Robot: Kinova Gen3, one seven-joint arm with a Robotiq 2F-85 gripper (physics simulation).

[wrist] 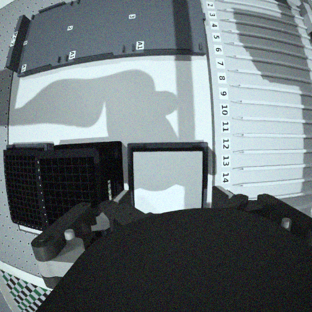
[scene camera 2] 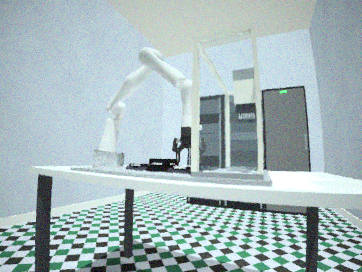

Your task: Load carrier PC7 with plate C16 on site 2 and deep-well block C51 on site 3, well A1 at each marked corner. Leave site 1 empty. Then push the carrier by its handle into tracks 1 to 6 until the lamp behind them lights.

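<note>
The dark grey carrier PC7 (wrist: 100, 35) lies at the top left in the wrist view, its handle (wrist: 18, 42) at the left end. No labware shows on the visible parts of its sites. A small-grid black plate (wrist: 22, 185) and a larger, taller black gridded block (wrist: 70, 175) (scene camera 2: 162, 162) stand side by side at the lower left. Right of them is a black-rimmed rectangular piece (wrist: 167, 147) with a pale middle. I cannot read C16 or C51. My gripper (wrist: 171, 197) (scene camera 2: 189, 160) is open and empty, its fingertips on either side of the black-rimmed piece.
Numbered tracks (wrist: 270, 126) run along the right in the wrist view; labels 2 to 14 show. A white upright frame (scene camera 2: 195, 100) stands beside the arm, with a pipetting head (scene camera 2: 245, 92) behind it. The arm's base (scene camera 2: 108, 158) is at the left of the table (scene camera 2: 310, 189).
</note>
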